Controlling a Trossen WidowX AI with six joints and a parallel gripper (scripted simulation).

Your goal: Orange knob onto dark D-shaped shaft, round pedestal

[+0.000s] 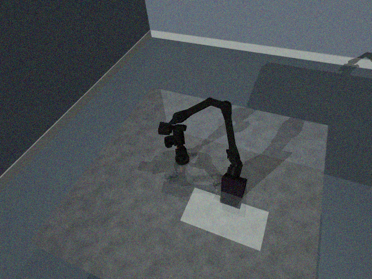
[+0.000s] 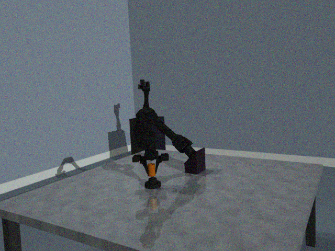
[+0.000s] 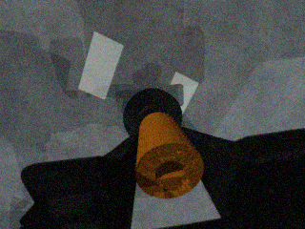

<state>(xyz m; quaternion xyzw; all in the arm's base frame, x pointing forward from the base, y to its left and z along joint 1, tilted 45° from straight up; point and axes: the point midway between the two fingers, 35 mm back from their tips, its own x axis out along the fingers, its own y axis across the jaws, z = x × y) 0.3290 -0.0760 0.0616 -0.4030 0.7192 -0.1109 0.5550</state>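
Now: gripper tip 20 mm below the orange knob. From my gripper tip the other things lie so: round pedestal 40 mm below.
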